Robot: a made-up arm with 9 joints. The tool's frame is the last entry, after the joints. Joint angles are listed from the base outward.
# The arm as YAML. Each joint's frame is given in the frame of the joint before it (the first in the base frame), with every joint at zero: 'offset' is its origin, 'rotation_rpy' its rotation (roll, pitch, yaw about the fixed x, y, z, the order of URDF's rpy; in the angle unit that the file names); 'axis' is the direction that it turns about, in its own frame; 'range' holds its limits. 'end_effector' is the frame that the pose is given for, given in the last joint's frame.
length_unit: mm
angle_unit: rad
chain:
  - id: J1
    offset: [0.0, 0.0, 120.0]
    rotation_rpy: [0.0, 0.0, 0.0]
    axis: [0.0, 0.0, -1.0]
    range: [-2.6, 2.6]
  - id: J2
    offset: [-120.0, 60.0, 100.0]
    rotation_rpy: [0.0, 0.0, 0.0]
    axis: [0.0, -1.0, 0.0]
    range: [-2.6, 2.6]
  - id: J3
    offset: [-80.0, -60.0, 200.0]
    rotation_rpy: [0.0, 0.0, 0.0]
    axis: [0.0, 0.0, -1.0]
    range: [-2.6, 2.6]
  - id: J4
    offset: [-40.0, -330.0, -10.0]
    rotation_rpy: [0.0, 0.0, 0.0]
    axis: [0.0, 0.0, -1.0]
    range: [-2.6, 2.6]
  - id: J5
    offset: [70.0, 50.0, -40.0]
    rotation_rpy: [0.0, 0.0, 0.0]
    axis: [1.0, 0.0, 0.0]
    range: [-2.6, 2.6]
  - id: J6
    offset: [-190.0, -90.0, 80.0]
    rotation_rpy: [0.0, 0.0, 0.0]
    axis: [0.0, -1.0, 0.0]
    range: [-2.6, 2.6]
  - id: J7
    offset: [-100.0, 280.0, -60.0]
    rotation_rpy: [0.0, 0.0, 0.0]
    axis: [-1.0, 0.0, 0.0]
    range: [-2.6, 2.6]
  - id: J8
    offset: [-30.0, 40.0, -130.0]
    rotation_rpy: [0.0, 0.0, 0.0]
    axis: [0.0, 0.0, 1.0]
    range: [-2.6, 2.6]
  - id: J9
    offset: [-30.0, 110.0, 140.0]
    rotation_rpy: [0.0, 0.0, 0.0]
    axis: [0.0, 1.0, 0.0]
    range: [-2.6, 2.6]
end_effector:
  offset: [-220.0, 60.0, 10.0]
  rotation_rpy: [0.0, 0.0, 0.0]
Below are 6 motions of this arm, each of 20 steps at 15 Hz.
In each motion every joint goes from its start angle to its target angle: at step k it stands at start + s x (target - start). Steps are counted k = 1, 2, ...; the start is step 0. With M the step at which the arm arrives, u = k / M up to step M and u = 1 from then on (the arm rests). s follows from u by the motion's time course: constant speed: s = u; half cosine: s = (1 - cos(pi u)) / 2; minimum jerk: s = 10 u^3 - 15 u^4 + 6 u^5.
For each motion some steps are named. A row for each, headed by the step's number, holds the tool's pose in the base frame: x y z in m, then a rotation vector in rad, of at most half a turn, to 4 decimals.
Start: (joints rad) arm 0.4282 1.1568 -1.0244 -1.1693 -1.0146 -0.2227 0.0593 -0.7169 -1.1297
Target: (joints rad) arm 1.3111 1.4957 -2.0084 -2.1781 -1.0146 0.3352 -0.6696 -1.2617 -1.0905
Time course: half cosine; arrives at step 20
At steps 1, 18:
1: -0.0014 -0.5841 0.3122 0.9998 2.2951 -1.7128
18: 0.0670 -0.1645 0.7603 0.0213 -0.0129 1.8115

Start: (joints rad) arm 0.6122 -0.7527 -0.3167 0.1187 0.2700 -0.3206 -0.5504 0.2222 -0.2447
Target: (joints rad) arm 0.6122 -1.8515 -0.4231 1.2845 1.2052 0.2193 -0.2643 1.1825 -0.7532
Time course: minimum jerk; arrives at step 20
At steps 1, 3, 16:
1: -0.2647 0.0505 0.9304 1.1267 0.4885 -0.6267
3: -0.2460 0.0461 0.9279 1.1419 0.4604 -0.6541
16: 0.2080 0.1001 0.2587 0.2711 -0.3651 -1.1372

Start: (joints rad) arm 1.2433 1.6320 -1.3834 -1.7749 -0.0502 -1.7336 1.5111 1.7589 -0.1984
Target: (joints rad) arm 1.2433 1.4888 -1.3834 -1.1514 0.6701 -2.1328 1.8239 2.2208 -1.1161
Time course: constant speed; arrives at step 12
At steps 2, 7, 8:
2: -0.4169 0.4370 0.3234 -0.1233 -2.0257 0.6608
7: -0.2687 0.4155 0.3399 -0.5607 -2.3302 0.7403
8: -0.2451 0.4086 0.3497 -0.6426 -2.3611 0.7581

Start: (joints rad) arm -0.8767 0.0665 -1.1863 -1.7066 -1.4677 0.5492 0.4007 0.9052 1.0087
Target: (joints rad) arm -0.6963 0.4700 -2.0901 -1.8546 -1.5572 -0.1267 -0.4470 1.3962 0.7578
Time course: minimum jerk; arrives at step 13
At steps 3, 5, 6, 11, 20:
3: 0.6116 0.2346 0.1662 0.1891 2.7570 -0.8402
5: 0.5704 0.3239 0.3023 0.2575 2.5103 -0.6120
6: 0.5196 0.3735 0.3910 0.2963 2.3372 -0.4750
11: 0.1647 0.5005 0.6452 0.3886 1.5891 -0.0377
20: 0.1412 0.5047 0.6517 0.3903 1.5476 -0.0191

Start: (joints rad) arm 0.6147 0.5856 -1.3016 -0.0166 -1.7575 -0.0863 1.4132 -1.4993 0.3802
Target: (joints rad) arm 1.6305 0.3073 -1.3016 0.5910 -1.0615 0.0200 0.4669 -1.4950 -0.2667
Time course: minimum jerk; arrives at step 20
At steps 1, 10, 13, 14, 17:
1: 0.0820 -0.4378 0.3515 1.3401 2.5224 0.1743
10: -0.1441 -0.3119 0.0812 -2.1579 -1.9256 -0.7407
13: -0.1598 -0.1536 -0.0119 -2.2636 -1.3853 -1.1463
14: -0.1456 -0.1115 -0.0282 -2.2744 -1.2456 -1.2668
17: -0.0994 -0.0427 -0.0475 -2.2762 -0.9908 -1.5047

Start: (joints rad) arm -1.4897 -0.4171 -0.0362 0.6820 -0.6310 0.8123 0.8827 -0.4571 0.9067
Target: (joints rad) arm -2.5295 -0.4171 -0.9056 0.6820 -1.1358 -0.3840 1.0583 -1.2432 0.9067
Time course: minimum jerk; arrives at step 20
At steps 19, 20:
19: 0.3274 -0.0998 -0.0325 -0.2475 -1.6478 1.0085
20: 0.3275 -0.0991 -0.0325 -0.2456 -1.6488 1.0093

